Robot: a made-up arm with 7 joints. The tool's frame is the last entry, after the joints.
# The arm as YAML. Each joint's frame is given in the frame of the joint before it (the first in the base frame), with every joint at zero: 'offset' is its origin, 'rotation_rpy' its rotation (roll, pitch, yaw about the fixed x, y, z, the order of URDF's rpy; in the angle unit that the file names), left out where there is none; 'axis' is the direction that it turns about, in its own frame. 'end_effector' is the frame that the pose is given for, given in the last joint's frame.
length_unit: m
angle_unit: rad
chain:
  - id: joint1
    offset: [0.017, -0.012, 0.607]
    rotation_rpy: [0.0, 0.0, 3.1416]
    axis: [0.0, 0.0, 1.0]
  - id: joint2
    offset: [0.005, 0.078, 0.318]
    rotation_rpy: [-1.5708, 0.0, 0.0]
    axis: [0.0, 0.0, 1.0]
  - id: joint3
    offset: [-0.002, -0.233, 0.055]
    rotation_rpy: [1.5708, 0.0, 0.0]
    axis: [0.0, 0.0, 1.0]
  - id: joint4
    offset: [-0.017, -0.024, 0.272]
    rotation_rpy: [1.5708, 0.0, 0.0]
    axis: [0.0, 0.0, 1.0]
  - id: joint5
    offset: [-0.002, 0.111, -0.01]
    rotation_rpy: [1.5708, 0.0, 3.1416]
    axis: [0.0, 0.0, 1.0]
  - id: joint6
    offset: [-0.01, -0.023, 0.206]
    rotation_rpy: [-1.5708, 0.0, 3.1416]
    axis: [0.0, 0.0, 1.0]
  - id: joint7
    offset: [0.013, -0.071, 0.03]
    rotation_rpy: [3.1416, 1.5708, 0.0]
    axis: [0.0, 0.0, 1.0]
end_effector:
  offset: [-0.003, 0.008, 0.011]
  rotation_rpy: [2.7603, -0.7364, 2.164]
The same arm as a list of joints. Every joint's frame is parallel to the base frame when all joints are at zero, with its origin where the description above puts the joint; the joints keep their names.
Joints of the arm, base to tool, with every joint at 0 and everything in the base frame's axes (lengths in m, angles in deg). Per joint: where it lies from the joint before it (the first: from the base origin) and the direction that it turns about. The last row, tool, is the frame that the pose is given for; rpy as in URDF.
joint1: origin 0.017 -0.012 0.607 axis 0 0 1
joint2: origin -0.005 -0.078 0.318 axis 0 -1 0
joint3: origin 0.002 -0.055 0.233 axis 0 0 1
joint4: origin 0.017 0.024 0.272 axis 0 1 0
joint5: origin 0.002 -0.01 0.111 axis 0 0 1
joint6: origin -0.01 -0.023 0.206 axis 0 -1 0
joint7: origin -0.013 -0.03 0.071 axis 1 0 0
tool: origin 0.011 -0.003 0.008 rpy 23.26 -37.9 -31.66

